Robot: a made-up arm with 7 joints. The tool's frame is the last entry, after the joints.
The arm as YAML. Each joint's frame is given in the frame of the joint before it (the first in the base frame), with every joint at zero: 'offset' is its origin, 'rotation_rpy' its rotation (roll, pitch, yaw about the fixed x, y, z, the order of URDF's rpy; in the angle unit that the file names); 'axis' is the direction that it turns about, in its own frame. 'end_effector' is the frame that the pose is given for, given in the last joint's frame.
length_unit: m
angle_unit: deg
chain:
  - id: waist
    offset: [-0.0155, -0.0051, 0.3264]
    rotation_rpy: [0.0, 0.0, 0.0]
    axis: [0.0, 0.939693, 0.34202]
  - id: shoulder
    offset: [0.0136, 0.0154, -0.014]
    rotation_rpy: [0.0, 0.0, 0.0]
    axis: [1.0, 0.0, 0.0]
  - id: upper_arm
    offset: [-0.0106, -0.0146, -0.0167]
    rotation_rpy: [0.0, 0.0, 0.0]
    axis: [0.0, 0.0, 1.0]
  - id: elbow
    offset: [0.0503, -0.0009, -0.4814]
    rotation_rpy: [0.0, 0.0, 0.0]
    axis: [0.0, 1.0, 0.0]
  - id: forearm
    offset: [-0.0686, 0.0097, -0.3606]
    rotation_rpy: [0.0, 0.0, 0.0]
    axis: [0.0, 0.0, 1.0]
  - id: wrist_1
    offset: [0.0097, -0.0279, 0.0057]
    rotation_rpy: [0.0, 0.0, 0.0]
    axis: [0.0, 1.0, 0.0]
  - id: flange
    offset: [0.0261, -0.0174, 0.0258]
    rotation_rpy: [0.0, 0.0, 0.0]
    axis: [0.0, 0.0, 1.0]
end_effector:
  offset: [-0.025, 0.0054, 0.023]
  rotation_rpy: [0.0, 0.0, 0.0]
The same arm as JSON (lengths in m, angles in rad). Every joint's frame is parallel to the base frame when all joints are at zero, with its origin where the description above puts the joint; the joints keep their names.
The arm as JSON. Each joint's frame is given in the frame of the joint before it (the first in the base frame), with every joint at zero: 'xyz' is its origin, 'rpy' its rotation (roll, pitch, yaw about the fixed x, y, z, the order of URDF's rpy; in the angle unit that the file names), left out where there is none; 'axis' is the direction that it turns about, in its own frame. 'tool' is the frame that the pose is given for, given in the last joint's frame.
{"units": {"length": "m", "angle": "rad"}, "joints": [
  {"name": "waist", "type": "revolute", "origin": {"xyz": [-0.0155, -0.0051, 0.3264]}, "axis": [0.0, 0.9397, 0.342]},
  {"name": "shoulder", "type": "revolute", "origin": {"xyz": [0.0136, 0.0154, -0.014]}, "axis": "+x"},
  {"name": "upper_arm", "type": "revolute", "origin": {"xyz": [-0.0106, -0.0146, -0.0167]}, "axis": "+z"},
  {"name": "elbow", "type": "revolute", "origin": {"xyz": [0.0503, -0.0009, -0.4814]}, "axis": "+y"},
  {"name": "forearm", "type": "revolute", "origin": {"xyz": [-0.0686, 0.0097, -0.3606]}, "axis": "+z"},
  {"name": "wrist_1", "type": "revolute", "origin": {"xyz": [0.0097, -0.0279, 0.0057]}, "axis": "+y"},
  {"name": "flange", "type": "revolute", "origin": {"xyz": [0.0261, -0.0174, 0.0258]}, "axis": "+z"}
], "tool": {"origin": {"xyz": [-0.025, 0.0054, 0.023]}}}

